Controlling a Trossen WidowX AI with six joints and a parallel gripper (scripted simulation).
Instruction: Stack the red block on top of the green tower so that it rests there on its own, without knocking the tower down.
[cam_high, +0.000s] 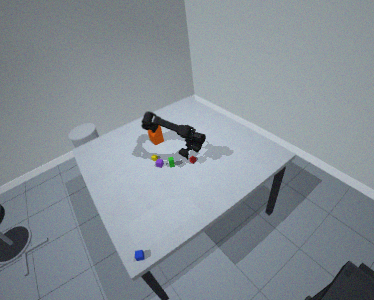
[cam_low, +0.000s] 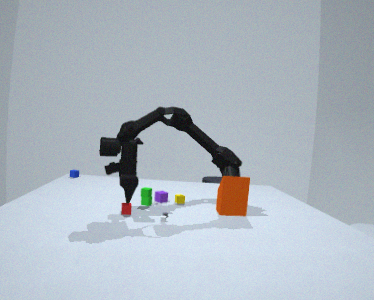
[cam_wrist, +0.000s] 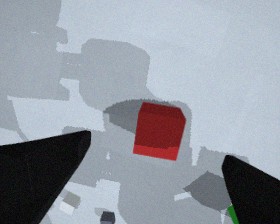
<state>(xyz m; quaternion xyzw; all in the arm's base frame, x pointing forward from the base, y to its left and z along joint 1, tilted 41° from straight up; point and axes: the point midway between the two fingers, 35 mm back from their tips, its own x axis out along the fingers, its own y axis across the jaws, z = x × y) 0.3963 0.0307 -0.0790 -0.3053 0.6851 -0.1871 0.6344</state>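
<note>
Right now the red block is 30 mm below my gripper tip. Round my gripper tip: purple block (120 mm behind, 200 mm to the right, 30 mm below); yellow block (200 mm behind, 200 mm to the right, 30 mm below); blue block (400 mm ahead, 610 mm to the right, 30 mm below).
</note>
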